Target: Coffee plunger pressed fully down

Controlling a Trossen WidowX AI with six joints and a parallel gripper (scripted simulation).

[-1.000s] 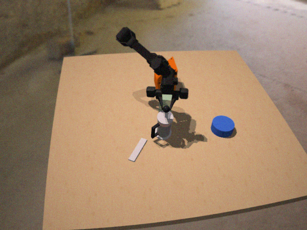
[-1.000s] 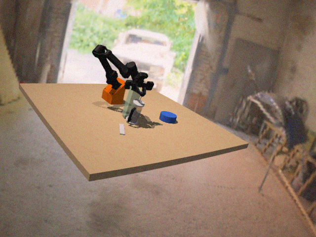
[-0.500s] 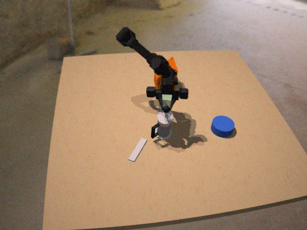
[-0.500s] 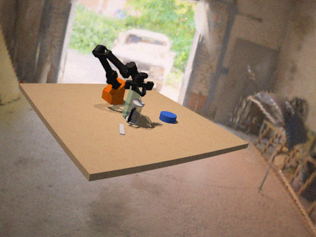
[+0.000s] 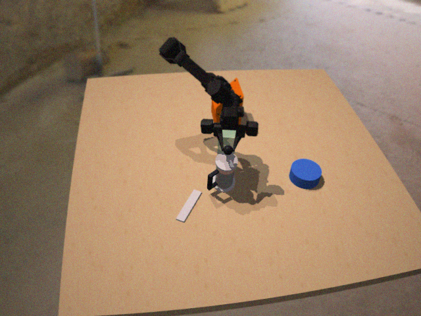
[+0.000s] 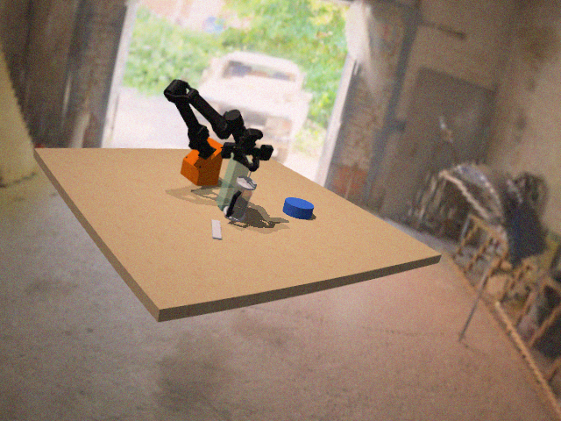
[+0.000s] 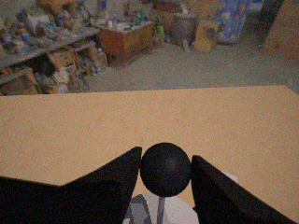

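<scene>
The coffee press is 11 cm below my gripper tip, 3 cm behind it and 1 cm to the right of it.
</scene>
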